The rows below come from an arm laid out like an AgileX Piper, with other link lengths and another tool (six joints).
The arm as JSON. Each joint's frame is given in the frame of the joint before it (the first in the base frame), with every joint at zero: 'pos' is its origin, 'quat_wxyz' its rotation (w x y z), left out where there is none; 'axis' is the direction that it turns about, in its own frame. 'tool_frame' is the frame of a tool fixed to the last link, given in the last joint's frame.
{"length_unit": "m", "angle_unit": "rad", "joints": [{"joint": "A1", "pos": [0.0, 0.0, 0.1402], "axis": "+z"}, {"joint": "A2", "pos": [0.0, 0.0, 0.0], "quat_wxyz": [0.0, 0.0, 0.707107, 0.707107], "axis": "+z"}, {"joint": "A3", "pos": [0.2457, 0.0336, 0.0], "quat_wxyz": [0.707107, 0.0, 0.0, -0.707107], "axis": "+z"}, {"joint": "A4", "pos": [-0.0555, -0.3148, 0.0], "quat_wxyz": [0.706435, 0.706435, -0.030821, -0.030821], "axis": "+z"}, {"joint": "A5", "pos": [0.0, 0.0, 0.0], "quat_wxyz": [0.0, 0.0, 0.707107, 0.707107], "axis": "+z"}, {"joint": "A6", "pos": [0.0, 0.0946, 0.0], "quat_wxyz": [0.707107, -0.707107, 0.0, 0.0], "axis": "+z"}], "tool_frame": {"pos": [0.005, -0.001, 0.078], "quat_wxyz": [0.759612, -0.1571, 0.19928, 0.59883]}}
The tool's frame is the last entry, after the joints.
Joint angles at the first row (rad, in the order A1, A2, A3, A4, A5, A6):
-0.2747 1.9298 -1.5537 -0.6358 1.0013 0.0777
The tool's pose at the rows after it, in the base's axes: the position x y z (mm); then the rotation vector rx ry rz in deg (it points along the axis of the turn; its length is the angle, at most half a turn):
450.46, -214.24, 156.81, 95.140, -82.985, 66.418
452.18, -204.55, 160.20, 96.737, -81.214, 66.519
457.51, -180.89, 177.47, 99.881, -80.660, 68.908
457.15, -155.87, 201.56, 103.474, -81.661, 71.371
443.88, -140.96, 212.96, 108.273, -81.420, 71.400
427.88, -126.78, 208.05, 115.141, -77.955, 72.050
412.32, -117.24, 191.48, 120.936, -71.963, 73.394
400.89, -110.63, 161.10, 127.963, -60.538, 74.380
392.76, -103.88, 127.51, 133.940, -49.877, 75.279
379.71, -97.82, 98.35, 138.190, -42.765, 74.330
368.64, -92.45, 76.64, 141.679, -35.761, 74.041
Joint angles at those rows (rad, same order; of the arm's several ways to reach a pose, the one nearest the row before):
-0.2729 1.9297 -1.5536 -0.6415 1.0016 0.0778
-0.2517 1.9214 -1.5537 -0.6399 1.0170 0.0582
-0.2105 1.8786 -1.5537 -0.6011 1.0268 0.0217
-0.1759 1.8114 -1.5477 -0.5331 1.0412 -0.0268
-0.1705 1.7323 -1.4961 -0.4574 1.0483 -0.1063
-0.1705 1.6478 -1.3896 -0.3883 1.0058 -0.2159
-0.1705 1.5770 -1.2602 -0.3606 0.9311 -0.3144
-0.1705 1.5479 -1.1345 -0.3597 0.8309 -0.4537
-0.1705 1.5478 -1.0280 -0.3597 0.7194 -0.5764
-0.1705 1.5478 -0.9367 -0.3597 0.6449 -0.6550
-0.1705 1.5478 -0.8651 -0.3597 0.5800 -0.7344

